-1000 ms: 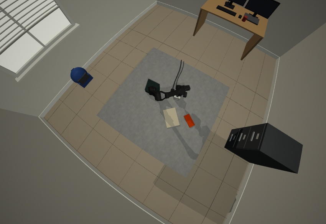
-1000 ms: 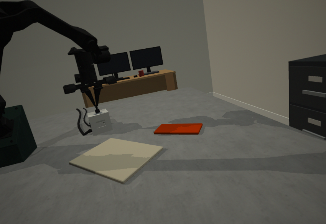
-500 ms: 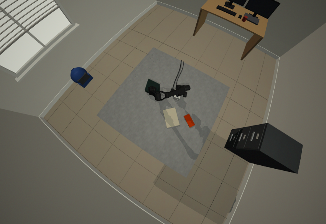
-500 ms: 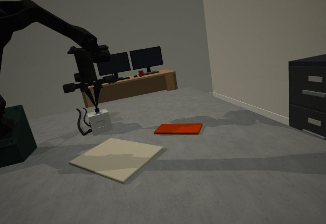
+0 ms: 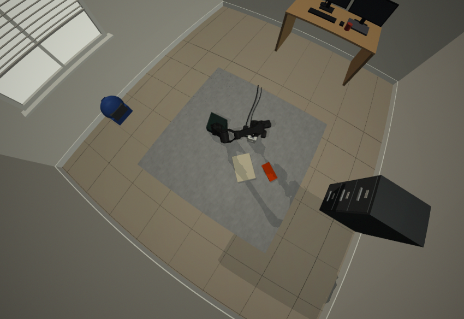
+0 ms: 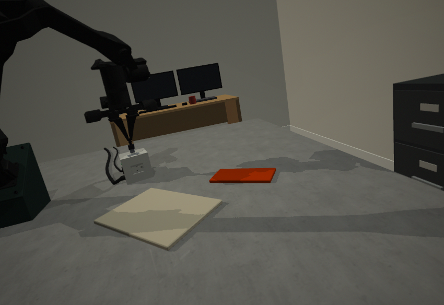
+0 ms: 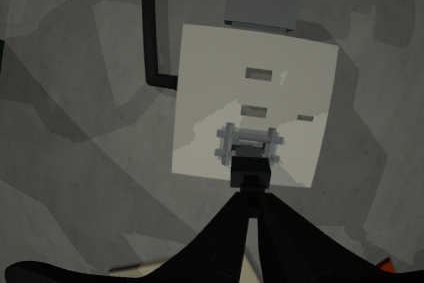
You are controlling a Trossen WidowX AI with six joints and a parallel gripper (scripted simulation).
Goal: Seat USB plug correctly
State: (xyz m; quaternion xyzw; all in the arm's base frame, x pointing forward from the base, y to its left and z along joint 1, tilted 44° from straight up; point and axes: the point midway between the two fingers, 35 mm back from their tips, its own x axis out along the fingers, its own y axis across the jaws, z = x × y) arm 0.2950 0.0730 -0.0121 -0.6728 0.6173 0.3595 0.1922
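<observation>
My gripper tip is now 50 mm above the socket and 10 mm to the right of it. The rest, counted from my gripper tip: red flat slab 260 mm ahead, 180 mm to the right, 120 mm below; then USB plug 20 mm below; then beige flat board 250 mm to the right, 120 mm below, 50 mm ahead.
</observation>
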